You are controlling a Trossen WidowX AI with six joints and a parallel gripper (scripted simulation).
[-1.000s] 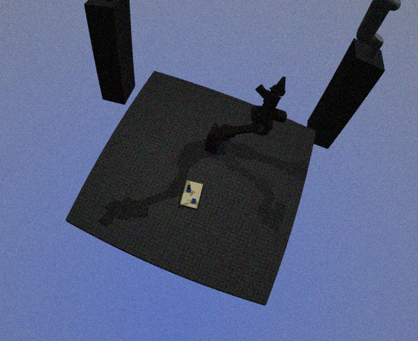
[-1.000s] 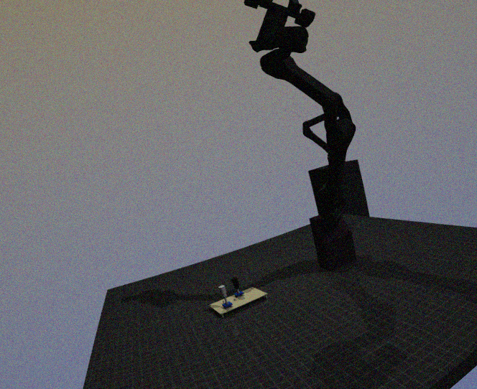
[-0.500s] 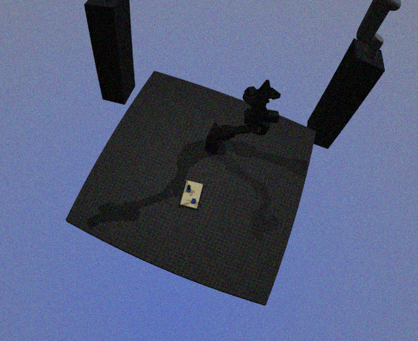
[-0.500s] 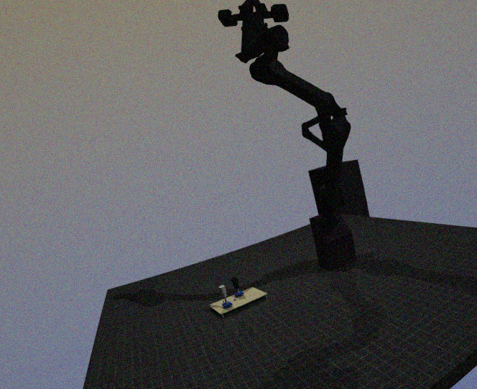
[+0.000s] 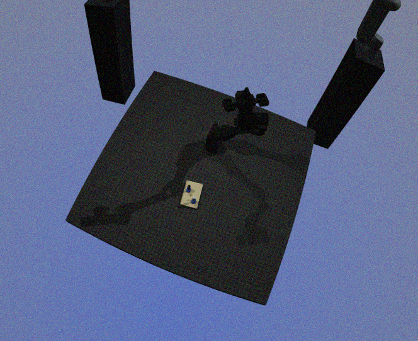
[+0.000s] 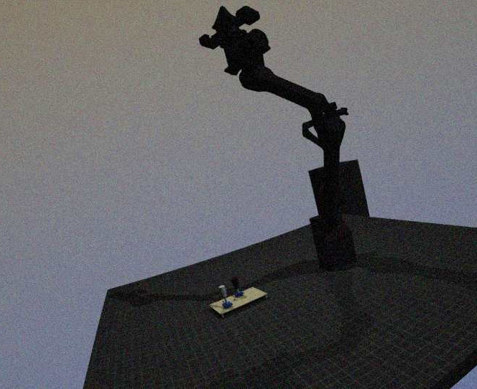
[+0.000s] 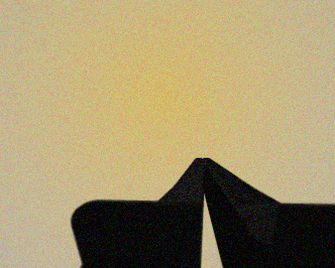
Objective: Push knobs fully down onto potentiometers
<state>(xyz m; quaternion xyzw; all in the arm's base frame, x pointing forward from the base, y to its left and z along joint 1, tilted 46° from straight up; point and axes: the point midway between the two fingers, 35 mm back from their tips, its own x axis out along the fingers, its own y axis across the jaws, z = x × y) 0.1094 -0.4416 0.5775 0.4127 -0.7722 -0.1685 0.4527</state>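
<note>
My gripper tip is now 810 mm above the dark knob, 150 mm to the left of it and 130 mm short of it. Also, from my gripper tip: potentiometer: 820 mm below, 190 mm ahead, 100 mm to the right.
</note>
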